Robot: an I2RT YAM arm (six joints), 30 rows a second.
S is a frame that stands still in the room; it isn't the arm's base.
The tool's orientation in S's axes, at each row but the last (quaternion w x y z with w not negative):
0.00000 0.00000 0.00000 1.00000
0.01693 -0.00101 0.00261 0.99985
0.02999 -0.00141 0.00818 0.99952
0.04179 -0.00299 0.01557 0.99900
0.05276 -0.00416 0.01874 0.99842
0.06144 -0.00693 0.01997 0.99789
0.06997 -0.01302 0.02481 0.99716
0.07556 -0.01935 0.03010 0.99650
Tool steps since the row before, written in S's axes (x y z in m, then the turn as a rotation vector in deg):
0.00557 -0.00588 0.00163 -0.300 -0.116 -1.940
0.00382 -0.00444 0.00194 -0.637 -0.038 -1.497
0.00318 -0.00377 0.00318 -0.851 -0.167 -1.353
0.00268 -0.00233 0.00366 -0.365 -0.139 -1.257
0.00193 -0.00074 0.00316 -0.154 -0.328 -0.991
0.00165 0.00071 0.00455 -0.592 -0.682 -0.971
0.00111 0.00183 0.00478 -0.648 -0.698 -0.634
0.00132 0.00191 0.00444 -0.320 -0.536 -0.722
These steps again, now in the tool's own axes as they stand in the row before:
-0.00557 0.00588 0.00163 0.300 0.116 -1.940
-0.00397 0.00432 0.00191 0.639 0.052 -1.496
-0.00341 0.00362 0.00311 0.844 0.196 -1.354
-0.00289 0.00221 0.00357 0.361 0.130 -1.259
-0.00203 0.00065 0.00312 0.129 0.306 -1.002
-0.00162 -0.00073 0.00456 0.520 0.711 -0.991
-0.00099 -0.00174 0.00484 0.563 0.751 -0.654
-0.00121 -0.00183 0.00450 0.267 0.536 -0.743

